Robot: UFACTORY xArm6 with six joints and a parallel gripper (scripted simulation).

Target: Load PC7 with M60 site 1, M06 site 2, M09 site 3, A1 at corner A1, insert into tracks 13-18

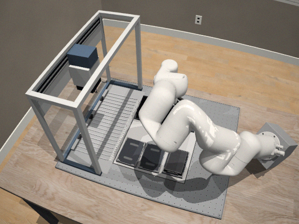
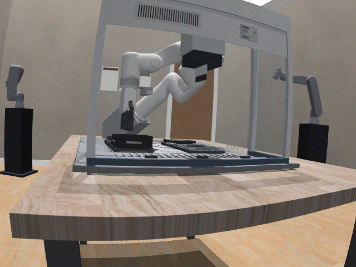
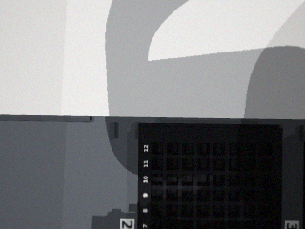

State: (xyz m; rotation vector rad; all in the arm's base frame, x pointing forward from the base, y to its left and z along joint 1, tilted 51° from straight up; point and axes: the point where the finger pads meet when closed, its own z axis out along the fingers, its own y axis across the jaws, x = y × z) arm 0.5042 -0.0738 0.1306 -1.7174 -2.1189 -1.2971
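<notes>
My gripper is now 1 cm past the plate carrier PC7 and 6 cm above it. From my hand the other things lie so: nest S2 (10 cm behind, 25 cm to the left, 7 cm below).
</notes>
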